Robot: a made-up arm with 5 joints. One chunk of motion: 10 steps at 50 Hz.
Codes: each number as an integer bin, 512 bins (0 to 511) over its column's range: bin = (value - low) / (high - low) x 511, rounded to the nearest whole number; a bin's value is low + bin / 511 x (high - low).
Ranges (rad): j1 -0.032..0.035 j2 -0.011..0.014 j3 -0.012..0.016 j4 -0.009..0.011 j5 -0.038..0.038
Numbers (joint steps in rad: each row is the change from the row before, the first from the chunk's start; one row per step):
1: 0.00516 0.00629 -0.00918 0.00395 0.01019
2: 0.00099 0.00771 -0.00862 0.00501 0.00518
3: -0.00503 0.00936 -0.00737 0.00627 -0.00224
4: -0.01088 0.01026 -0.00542 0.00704 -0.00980
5: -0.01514 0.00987 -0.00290 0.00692 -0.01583
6: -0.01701 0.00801 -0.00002 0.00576 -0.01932
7: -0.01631 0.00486 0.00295 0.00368 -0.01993
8: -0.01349 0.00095 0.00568 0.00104 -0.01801
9: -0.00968 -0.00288 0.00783 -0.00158 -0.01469
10: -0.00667 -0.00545 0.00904 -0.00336 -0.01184
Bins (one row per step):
1: 283 353 51 331 324
2: 252 382 62 358 290
3: 206 416 84 390 240
4: 161 435 120 410 190
5: 129 427 166 407 149
6: 114 389 219 377 126
7: 120 324 273 324 121
8: 141 244 323 257 134
9: 170 166 362 190 157
10: 193 113 384 144 176

